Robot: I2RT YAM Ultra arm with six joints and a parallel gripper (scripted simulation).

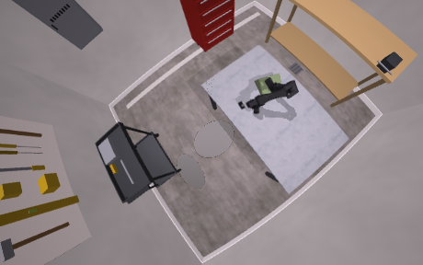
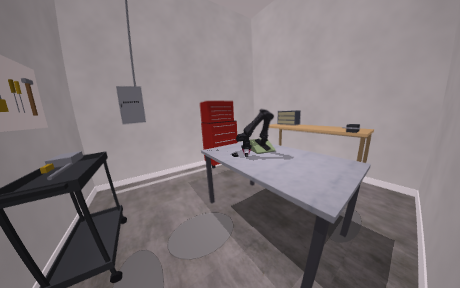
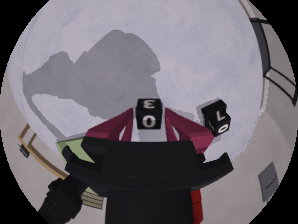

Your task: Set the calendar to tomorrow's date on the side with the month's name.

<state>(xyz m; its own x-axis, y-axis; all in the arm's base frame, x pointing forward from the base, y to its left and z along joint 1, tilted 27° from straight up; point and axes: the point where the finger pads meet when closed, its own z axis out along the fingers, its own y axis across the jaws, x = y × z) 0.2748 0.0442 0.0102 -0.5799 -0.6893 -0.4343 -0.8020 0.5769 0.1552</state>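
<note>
Right now my hand is right at the black calendar cube.
</note>
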